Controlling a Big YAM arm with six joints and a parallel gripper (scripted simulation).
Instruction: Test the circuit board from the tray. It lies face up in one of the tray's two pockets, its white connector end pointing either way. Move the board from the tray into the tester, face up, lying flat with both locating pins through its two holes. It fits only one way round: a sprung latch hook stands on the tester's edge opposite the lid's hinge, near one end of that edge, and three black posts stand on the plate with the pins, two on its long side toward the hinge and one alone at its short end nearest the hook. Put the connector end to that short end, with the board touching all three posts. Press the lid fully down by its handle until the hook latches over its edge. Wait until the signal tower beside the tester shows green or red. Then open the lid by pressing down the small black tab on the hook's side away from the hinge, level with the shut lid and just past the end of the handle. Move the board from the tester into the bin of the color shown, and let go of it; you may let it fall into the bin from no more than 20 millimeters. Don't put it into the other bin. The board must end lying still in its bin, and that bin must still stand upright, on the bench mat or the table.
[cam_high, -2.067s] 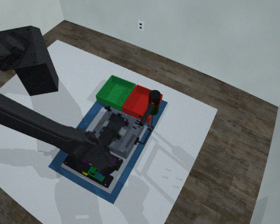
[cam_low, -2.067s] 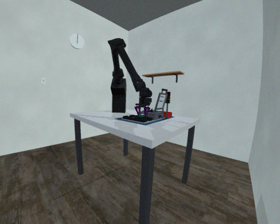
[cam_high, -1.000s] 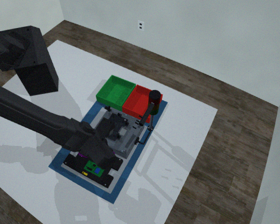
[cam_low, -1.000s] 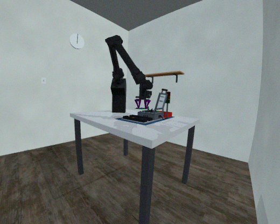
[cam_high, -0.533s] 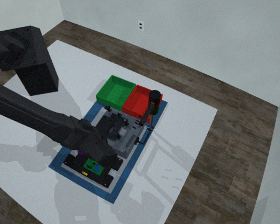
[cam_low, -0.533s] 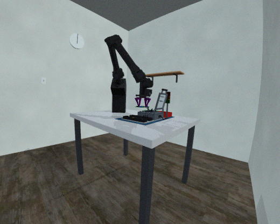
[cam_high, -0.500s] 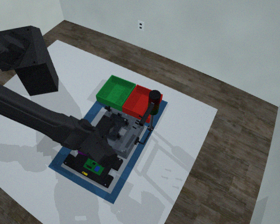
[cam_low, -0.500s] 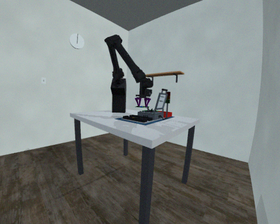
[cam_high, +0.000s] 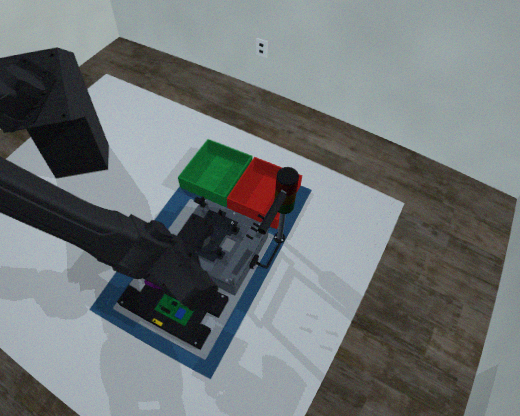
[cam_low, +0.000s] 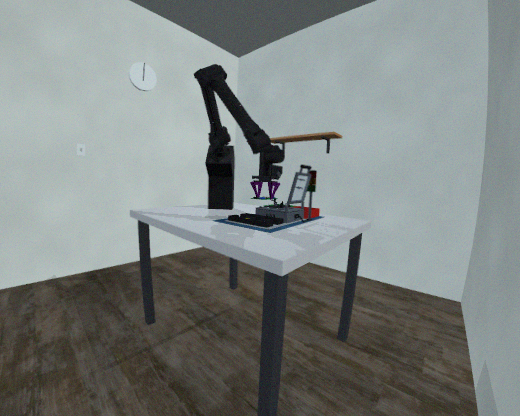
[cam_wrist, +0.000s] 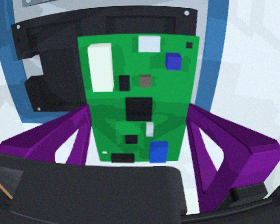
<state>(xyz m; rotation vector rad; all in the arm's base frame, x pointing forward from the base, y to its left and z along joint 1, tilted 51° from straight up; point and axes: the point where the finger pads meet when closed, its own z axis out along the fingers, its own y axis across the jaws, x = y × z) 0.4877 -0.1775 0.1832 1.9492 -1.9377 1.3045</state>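
Now: the black latch hook 50 mm behind my hand, 240 mm to the left of it and 30 mm below it. The rest, counted from my hand: green circuit board (right at my hand); then red bin (80 mm ahead, 360 mm to the left, 110 mm below); then tester lid (120 mm ahead, 150 mm to the left, 60 mm above).
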